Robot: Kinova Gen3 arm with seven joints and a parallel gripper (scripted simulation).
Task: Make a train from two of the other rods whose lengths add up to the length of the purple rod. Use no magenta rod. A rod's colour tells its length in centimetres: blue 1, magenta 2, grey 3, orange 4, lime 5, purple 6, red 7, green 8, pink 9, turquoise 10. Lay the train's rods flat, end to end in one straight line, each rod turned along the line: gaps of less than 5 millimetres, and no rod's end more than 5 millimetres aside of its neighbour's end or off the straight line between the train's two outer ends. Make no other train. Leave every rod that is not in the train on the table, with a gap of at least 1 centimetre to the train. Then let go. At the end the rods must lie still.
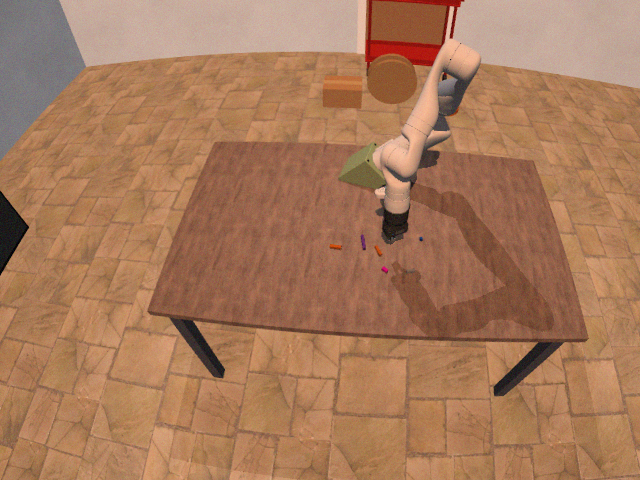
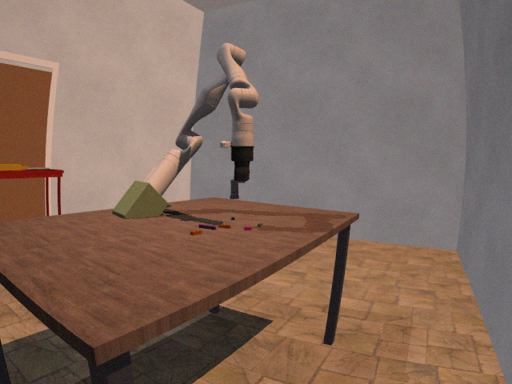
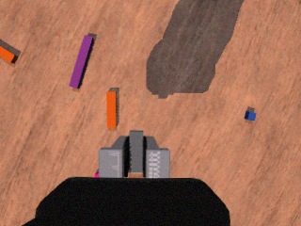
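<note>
The blue rod lies 12 cm to the left of my hand, 11 cm below it and 8 cm behind it. From my hand the other things lie so: magenta rod (11 cm below, 6 cm ahead, 1 cm to the right); then purple rod (11 cm below, 9 cm to the right, 5 cm behind); then orange rod (18 cm to the right, 11 cm below, 2 cm behind).
</note>
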